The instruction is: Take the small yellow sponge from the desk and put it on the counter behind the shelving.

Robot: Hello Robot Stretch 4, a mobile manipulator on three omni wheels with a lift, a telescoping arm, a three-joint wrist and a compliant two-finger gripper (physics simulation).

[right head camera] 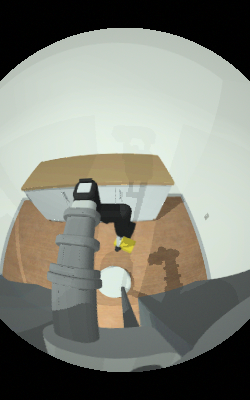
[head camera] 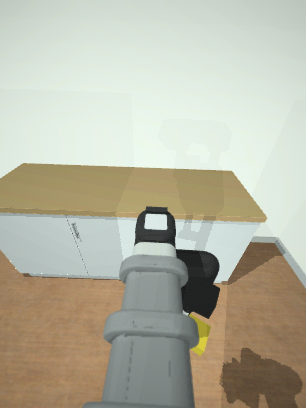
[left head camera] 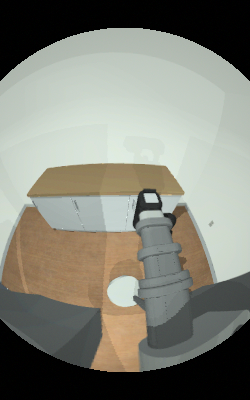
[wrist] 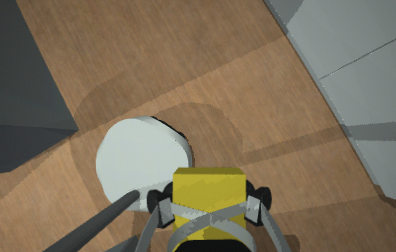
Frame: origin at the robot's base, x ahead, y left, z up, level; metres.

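Where they show: gripper, fingertip midpoint: (right head camera: 120, 242) (wrist: 208, 194); robot's base at its link origin: (right head camera: 113, 280) (left head camera: 124, 290) (wrist: 150, 160).
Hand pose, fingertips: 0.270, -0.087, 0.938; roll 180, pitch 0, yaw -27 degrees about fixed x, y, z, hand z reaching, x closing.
Note:
Each offset is from my fingertips to the centre of the thing, as dx, dy, dz. "spot": to the spot under its first point. Level surfaces: height alone.
The small yellow sponge @(-0.010, -0.020, +0.020) (head camera: 202, 336) (right head camera: 128, 244) (wrist: 209, 192) is held between the two fingertips of my gripper (wrist: 208, 194), which is shut on it, above the floor. In the head camera view the arm hides part of the sponge. In the left head camera view the sponge does not show. The counter @(dz -0.055) (head camera: 85, 192) (left head camera: 82, 181) (right head camera: 65, 172) has a wooden top and white cabinet doors and stands against the wall ahead. The sponge is on the near side of the counter, apart from it. The counter's white front @(spot: +0.589, +0.021, -0.542) (wrist: 357, 65) shows at the right in the wrist view.
My round white base (left head camera: 122, 291) (right head camera: 115, 281) (wrist: 140, 160) is on the wooden floor below the arm. A dark grey shelving panel (left head camera: 60, 325) (wrist: 30, 85) stands close at the left. Another grey panel (right head camera: 175, 310) is at the lower right. Walls stand behind and right of the counter.

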